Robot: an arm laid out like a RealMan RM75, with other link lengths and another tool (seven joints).
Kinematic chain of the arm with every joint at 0, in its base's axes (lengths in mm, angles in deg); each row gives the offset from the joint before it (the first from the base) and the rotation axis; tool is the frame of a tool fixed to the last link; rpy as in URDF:
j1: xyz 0 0 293.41 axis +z
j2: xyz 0 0 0 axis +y
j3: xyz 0 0 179.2 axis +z
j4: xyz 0 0 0 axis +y
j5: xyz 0 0 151.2 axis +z
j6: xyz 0 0 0 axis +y
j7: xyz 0 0 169.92 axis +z
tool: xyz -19 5 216 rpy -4.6 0 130.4
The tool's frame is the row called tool.
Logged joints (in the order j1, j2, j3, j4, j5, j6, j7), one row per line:
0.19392, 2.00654, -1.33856, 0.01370, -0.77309, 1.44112, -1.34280
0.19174, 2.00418, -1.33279, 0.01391, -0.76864, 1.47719, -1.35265
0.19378, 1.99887, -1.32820, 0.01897, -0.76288, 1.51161, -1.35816
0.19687, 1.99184, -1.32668, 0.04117, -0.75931, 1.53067, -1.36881
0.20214, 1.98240, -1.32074, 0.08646, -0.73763, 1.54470, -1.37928
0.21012, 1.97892, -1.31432, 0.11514, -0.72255, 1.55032, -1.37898
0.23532, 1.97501, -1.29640, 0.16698, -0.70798, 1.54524, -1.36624
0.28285, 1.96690, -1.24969, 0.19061, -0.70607, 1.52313, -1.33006
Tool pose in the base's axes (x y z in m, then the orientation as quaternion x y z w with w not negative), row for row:
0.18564, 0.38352, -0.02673, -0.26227, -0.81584, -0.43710, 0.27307
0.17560, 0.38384, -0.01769, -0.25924, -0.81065, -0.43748, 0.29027
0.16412, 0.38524, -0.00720, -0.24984, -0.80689, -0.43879, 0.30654
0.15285, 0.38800, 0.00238, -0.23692, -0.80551, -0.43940, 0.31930
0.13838, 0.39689, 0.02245, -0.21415, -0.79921, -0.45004, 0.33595
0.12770, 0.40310, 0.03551, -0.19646, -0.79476, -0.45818, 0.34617
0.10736, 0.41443, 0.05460, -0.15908, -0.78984, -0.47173, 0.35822
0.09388, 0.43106, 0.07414, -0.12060, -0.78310, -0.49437, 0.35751
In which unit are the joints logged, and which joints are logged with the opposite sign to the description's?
The joints are logged in radians. Opposite sign: j4, j6, j7.
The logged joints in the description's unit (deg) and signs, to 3 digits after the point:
11.111, 114.966, -76.694, -0.785, -44.295, -82.570, 76.937
10.986, 114.831, -76.363, -0.797, -44.040, -84.637, 77.501
11.103, 114.527, -76.100, -1.087, -43.710, -86.609, 77.817
11.280, 114.124, -76.013, -2.359, -43.505, -87.701, 78.427
11.582, 113.583, -75.673, -4.954, -42.263, -88.505, 79.027
12.039, 113.384, -75.305, -6.597, -41.399, -88.827, 79.010
13.483, 113.160, -74.278, -9.567, -40.564, -88.536, 78.280
16.206, 112.695, -71.602, -10.921, -40.455, -87.269, 76.207

